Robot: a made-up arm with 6 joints.
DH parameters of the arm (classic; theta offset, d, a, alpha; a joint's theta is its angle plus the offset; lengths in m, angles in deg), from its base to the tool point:
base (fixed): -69.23 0 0.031 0
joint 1: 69.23 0.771 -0.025 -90
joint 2: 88.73 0 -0.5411 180
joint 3: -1.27 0.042 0.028 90
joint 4: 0 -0.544 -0.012 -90
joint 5: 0 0.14 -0.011 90
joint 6: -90 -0.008 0.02 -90
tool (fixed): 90 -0.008 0 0
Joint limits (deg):
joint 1: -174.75..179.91
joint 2: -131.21..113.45
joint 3: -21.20..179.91
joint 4: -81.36..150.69
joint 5: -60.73..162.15
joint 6: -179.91..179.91
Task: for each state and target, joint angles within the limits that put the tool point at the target. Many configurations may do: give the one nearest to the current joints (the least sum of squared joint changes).
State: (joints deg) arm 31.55 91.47 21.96 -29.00 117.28 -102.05
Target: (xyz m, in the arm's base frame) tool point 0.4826 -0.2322 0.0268
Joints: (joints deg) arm -6.66 113.45 40.62 -48.23 133.15 -118.95
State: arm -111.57 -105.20 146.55 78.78 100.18 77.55
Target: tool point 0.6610 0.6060 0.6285
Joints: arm -137.98 -61.72 151.93 82.98 101.23 76.19
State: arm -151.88 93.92 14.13 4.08 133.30 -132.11
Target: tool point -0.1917 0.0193 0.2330
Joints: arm -130.03 110.65 -16.80 -24.75 137.07 -126.58
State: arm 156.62 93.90 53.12 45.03 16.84 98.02
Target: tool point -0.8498 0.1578 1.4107
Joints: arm 175.79 54.46 80.34 51.18 21.10 101.33
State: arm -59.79 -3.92 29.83 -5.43 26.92 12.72
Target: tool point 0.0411 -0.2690 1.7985
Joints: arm -41.83 -2.69 59.89 3.46 23.70 13.46
